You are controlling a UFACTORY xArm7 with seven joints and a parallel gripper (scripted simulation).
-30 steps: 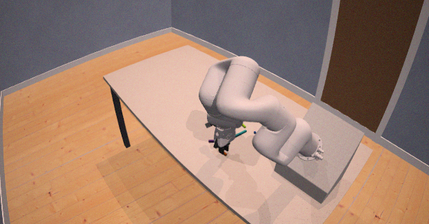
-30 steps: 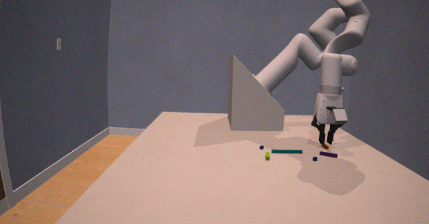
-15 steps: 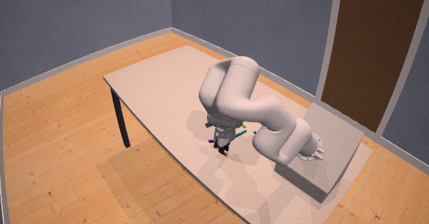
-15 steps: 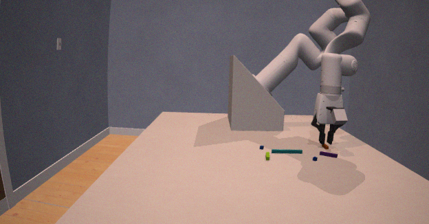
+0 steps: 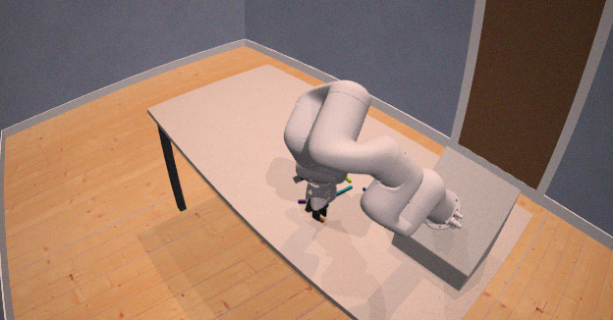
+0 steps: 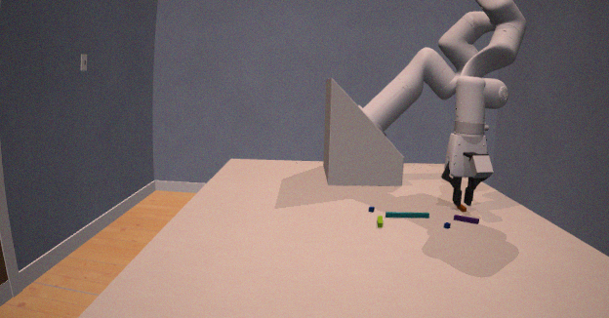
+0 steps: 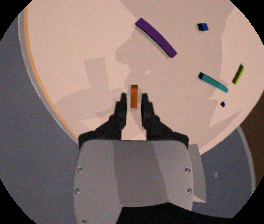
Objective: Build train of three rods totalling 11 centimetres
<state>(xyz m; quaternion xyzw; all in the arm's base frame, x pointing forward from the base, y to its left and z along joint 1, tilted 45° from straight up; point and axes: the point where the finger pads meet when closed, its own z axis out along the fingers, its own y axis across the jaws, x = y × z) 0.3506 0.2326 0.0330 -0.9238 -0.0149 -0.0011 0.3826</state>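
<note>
Right now the orange rod is 30 mm below my hand. From my hand the other things lie so: turquoise rod 50 mm ahead, 150 mm to the right, 30 mm below; then purple rod 90 mm ahead, 20 mm to the right, 30 mm below; then lime rod 90 mm ahead, 220 mm to the right, 30 mm below.
</note>
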